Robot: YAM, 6 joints.
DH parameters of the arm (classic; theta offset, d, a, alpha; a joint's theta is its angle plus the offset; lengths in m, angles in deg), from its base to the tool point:
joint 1: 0 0.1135 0.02 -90
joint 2: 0 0 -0.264 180
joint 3: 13.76 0 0.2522 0
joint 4: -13.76 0 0.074 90
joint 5: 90 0 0 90
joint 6: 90 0.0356 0 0
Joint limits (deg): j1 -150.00..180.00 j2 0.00..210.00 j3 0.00..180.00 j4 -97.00..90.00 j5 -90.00..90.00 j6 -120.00..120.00
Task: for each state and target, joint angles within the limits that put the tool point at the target. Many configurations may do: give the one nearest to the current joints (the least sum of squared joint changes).
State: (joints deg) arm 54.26 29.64 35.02 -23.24 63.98 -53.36
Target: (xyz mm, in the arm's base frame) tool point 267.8 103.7 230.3
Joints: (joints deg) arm 27.26 81.23 48.97 -11.60 58.81 -53.36
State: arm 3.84 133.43 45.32 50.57 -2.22 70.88
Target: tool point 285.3 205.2 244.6
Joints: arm 35.14 94.48 44.26 59.59 -5.81 70.88
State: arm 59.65 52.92 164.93 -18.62 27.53 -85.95
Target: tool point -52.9 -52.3 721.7
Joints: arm 37.75 74.74 161.91 -9.67 14.59 -85.95
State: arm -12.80 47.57 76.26 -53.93 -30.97 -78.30
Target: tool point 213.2 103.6 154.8
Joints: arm 21.35 88.79 47.02 -48.66 -32.04 -78.30
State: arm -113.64 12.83 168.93 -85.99 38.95 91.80
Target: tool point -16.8 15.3 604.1
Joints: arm -111.45 65.39 146.34 -81.38 36.61 91.80
